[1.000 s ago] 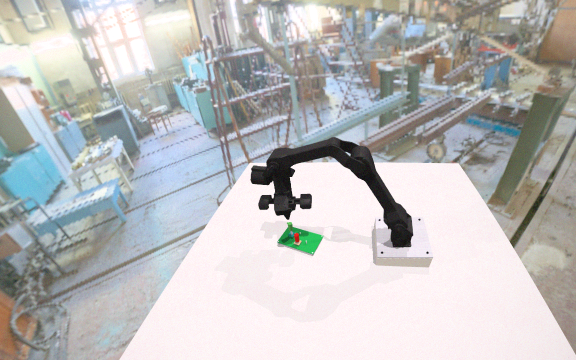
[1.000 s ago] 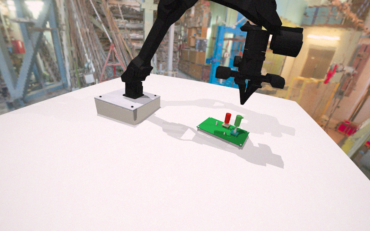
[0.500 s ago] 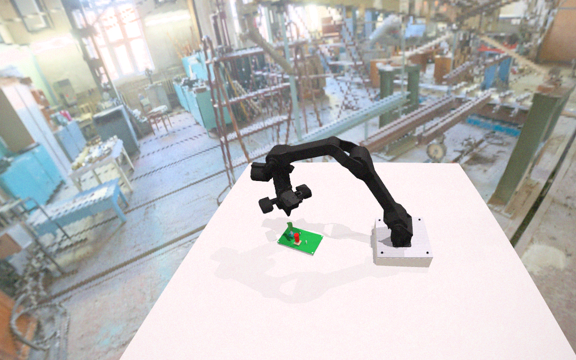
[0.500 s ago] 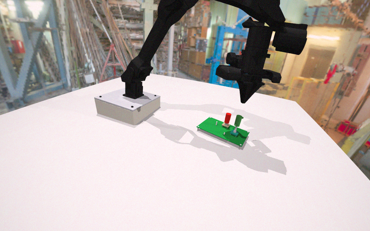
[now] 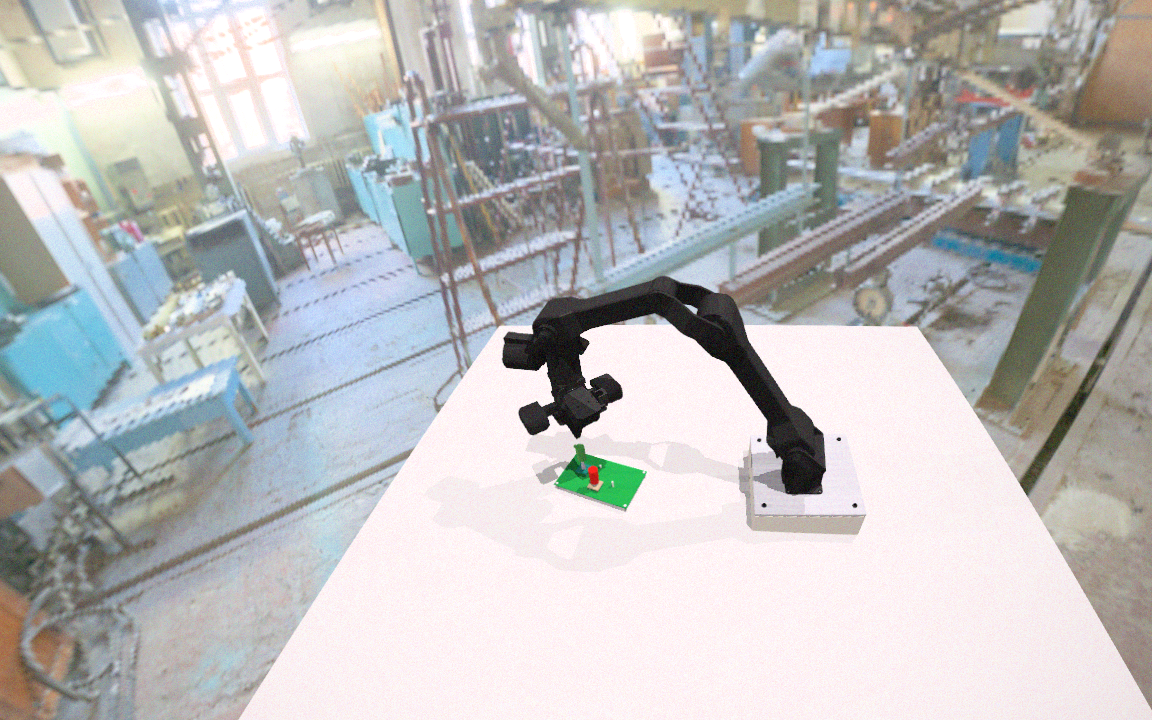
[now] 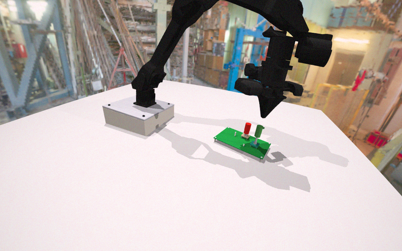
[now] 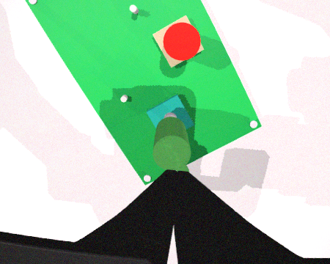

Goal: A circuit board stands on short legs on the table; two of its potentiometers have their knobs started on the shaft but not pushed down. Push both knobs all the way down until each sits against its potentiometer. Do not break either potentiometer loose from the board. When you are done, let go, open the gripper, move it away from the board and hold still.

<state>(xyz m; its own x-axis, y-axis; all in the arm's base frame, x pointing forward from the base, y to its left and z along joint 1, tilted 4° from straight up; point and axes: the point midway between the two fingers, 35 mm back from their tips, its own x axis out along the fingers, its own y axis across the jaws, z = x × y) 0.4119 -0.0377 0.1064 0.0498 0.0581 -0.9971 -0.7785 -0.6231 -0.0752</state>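
Now: gripper tip 40 mm above the green knob. From my gripper tip the other things lie so: red knob 60 mm below, 40 mm to the left, 30 mm behind.
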